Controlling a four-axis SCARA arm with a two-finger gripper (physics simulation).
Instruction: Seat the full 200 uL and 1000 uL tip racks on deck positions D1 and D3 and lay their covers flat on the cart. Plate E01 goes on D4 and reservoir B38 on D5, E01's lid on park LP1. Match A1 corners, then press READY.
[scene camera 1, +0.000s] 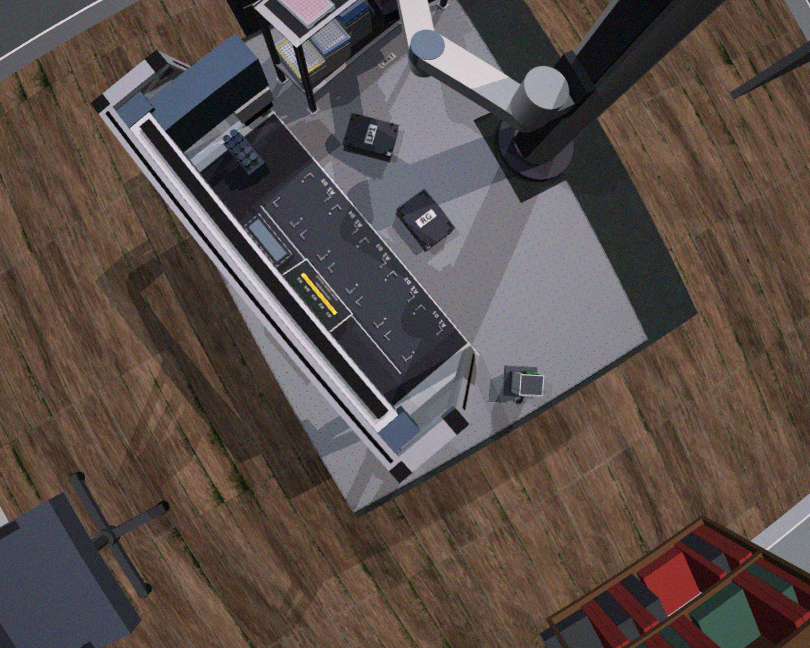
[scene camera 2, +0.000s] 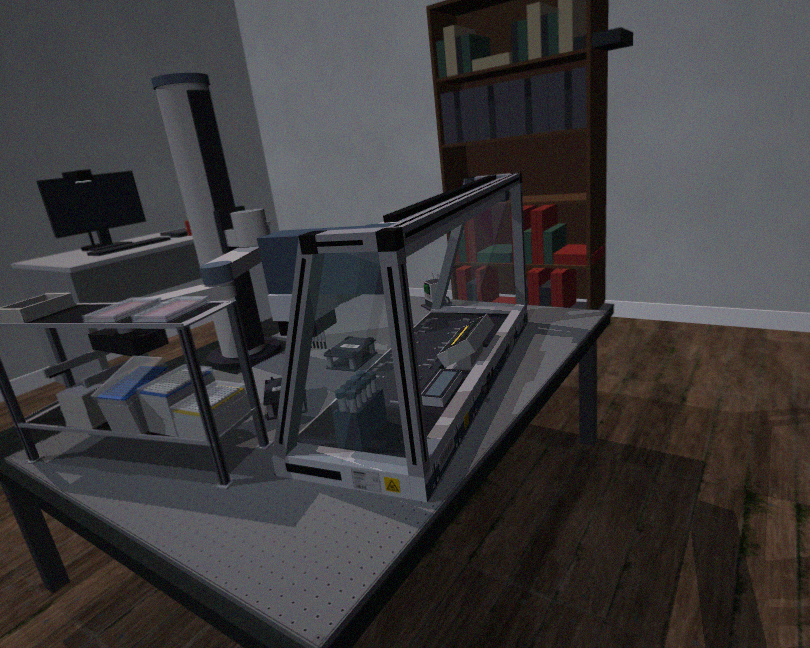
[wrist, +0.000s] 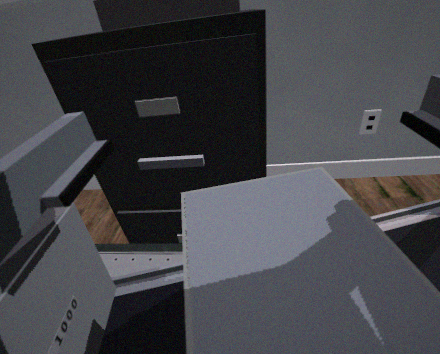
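Note:
My gripper (wrist: 250, 113) is open, its fingers wide apart at left and right in the wrist view. A box marked 1000 (wrist: 75, 285) is below the left finger. A large plain grey surface (wrist: 280, 235) fills the lower middle, between the fingers; which item it belongs to I cannot tell. On the cart's lower shelf stand a yellow-edged tip rack (scene camera 1: 299, 57) (scene camera 2: 209, 398), a blue-edged rack (scene camera 1: 331, 37) (scene camera 2: 168, 388) and a box with a tilted blue top (scene camera 2: 131, 388). Pink plates under clear lids (scene camera 2: 121, 309) (scene camera 2: 172, 307) lie on the top shelf. The deck (scene camera 1: 341, 253) shows D1–D5 corner marks. Park LP1 (scene camera 1: 370, 137) is beside it.
Cart posts (scene camera 1: 308, 84) (scene camera 2: 202, 398) stand around the lower shelf. Framed clear panels (scene camera 2: 351, 337) and a blue housing (scene camera 1: 206, 84) (scene camera 2: 287, 263) enclose the deck. A tube rack (scene camera 1: 243, 152) stands at its end. The RG stand (scene camera 1: 425, 219) (scene camera 2: 351, 351) and a small device (scene camera 1: 530, 383) (scene camera 2: 432, 290) are outside.

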